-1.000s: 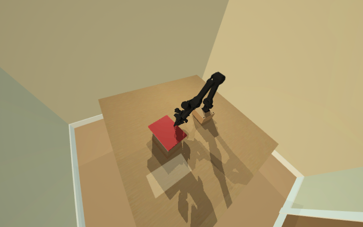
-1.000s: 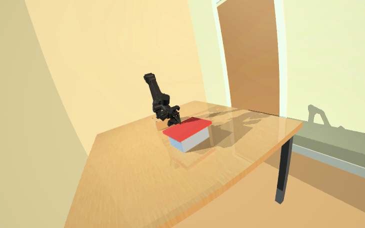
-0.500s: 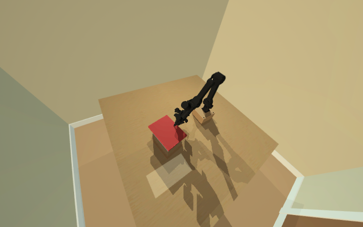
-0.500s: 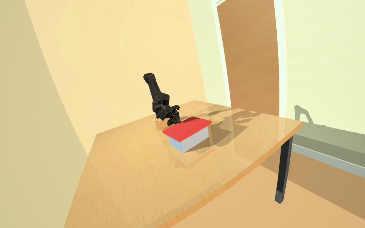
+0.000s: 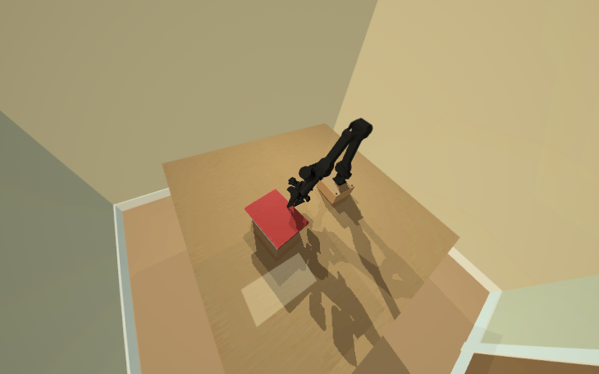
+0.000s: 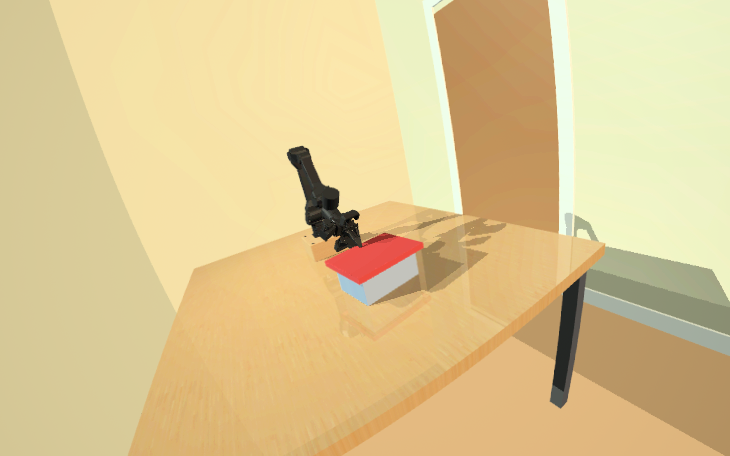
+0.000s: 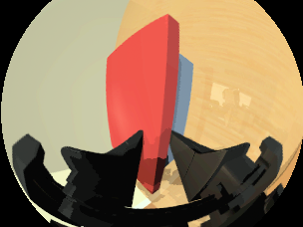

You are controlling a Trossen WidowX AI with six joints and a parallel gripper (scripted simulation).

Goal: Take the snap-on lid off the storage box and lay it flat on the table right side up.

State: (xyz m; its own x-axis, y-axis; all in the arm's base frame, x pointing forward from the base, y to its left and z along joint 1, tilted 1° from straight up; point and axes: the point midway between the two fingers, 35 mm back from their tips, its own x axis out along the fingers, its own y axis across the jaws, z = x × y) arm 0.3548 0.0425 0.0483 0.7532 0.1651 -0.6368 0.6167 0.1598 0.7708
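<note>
The red lid is 7 cm ahead of my gripper tip and 2 cm to the left of it. From my gripper tip the other things lie so: grey storage box 7 cm ahead, 5 cm below, 2 cm to the left.
</note>
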